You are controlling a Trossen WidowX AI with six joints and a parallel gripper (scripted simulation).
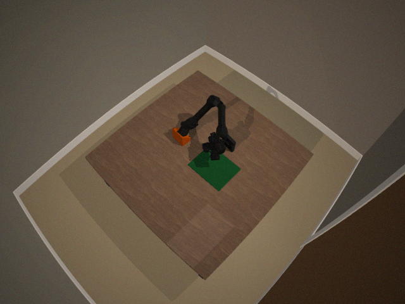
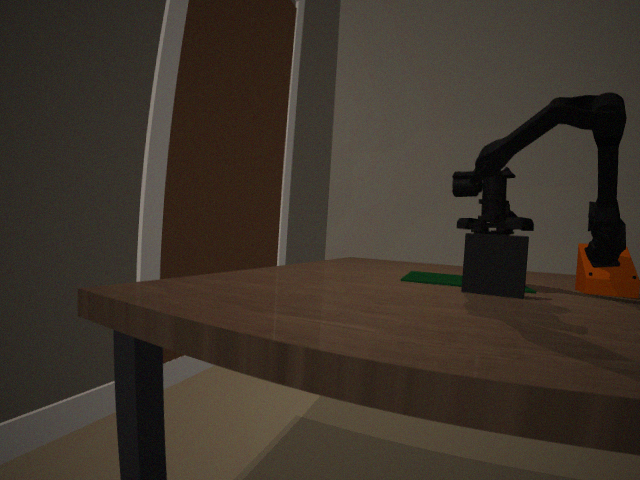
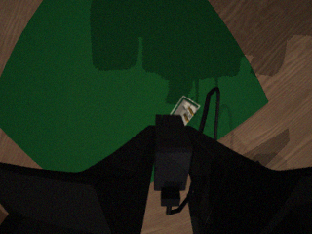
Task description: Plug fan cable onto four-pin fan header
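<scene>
My gripper tip is 5 cm above the pale part and 2 cm to the right of it. The rest, counted from my gripper tip: green board (8 cm below, 6 cm ahead, 5 cm to the right); black fan (15 cm to the left, 2 cm ahead, 1 cm below); black plug (1 cm to the left, 1 cm ahead, 1 cm above).
</scene>
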